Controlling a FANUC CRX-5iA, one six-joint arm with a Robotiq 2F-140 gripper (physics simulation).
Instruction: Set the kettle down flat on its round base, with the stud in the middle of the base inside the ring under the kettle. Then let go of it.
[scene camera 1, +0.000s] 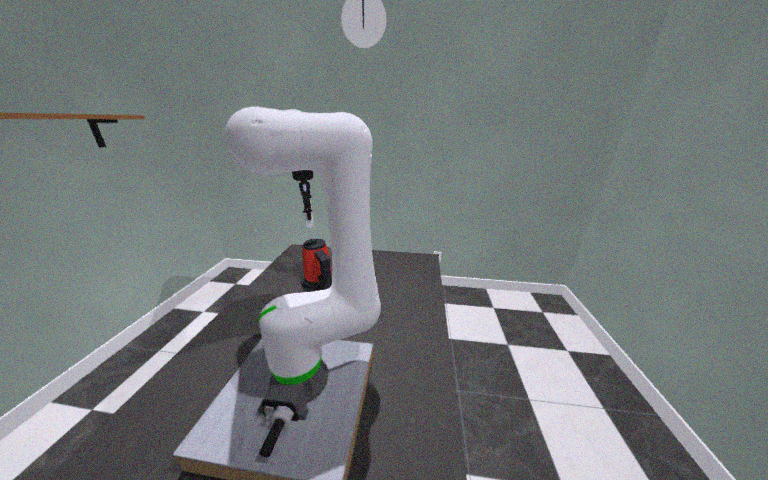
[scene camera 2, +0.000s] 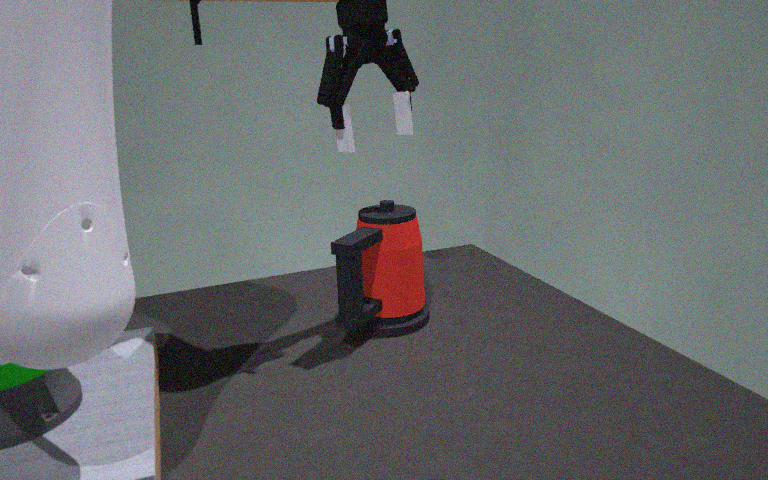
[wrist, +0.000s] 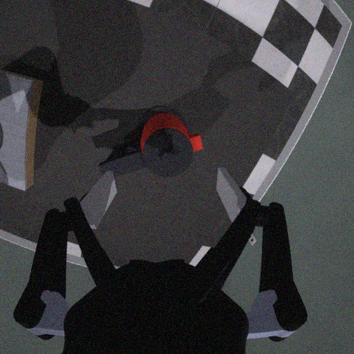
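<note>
The red kettle (scene camera 1: 312, 262) (scene camera 2: 400, 266) (wrist: 164, 121) with a black lid, lid knob and black handle stands upright on its dark round base (scene camera 2: 416, 325) on the table. The kettle's bottom looks level and even with the base. The stud and the ring under the kettle are hidden. My gripper (scene camera 1: 309, 224) (scene camera 2: 376, 141) (wrist: 165, 179) is wide open and empty, pointing down above the kettle, with a gap between its fingertips and the lid knob.
The dark table (scene camera 1: 407, 316) (scene camera 2: 509, 384) carries the kettle and the arm's pale mounting board (scene camera 1: 226, 435) (scene camera 2: 113, 447) (wrist: 15, 135). A wall shelf (scene camera 1: 56, 116) is at the left in the first scene view. A checkered floor (scene camera 1: 543, 362) lies beside the table.
</note>
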